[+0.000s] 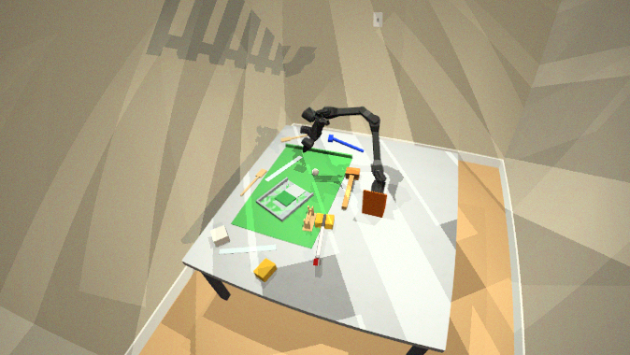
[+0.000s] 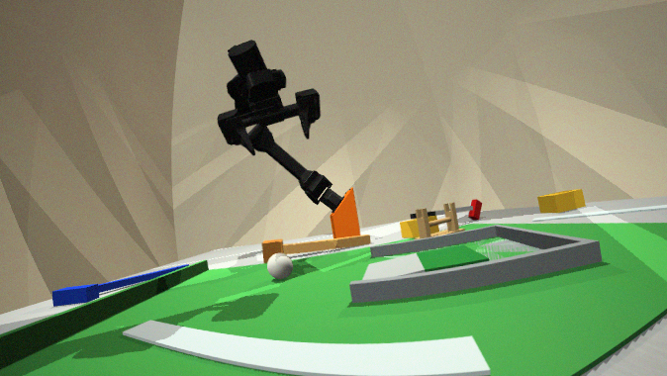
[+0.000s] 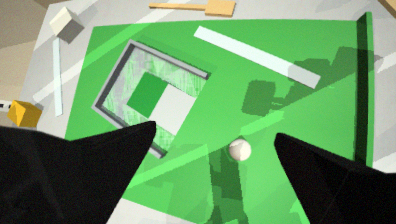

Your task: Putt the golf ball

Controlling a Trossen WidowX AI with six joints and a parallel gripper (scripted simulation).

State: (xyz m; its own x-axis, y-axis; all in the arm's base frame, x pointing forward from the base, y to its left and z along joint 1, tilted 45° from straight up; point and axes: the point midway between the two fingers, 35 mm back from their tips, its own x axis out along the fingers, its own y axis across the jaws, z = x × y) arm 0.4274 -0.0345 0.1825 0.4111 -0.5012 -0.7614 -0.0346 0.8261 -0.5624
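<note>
Right now the red putter is 45 cm to the left of my gripper tip, 23 cm behind it and 17 cm below it. From my gripper tip the other things lie so: white golf ball (19 cm below, 3 cm to the right, 3 cm behind); blue putter (37 cm to the right, 20 cm below, 12 cm behind).
</note>
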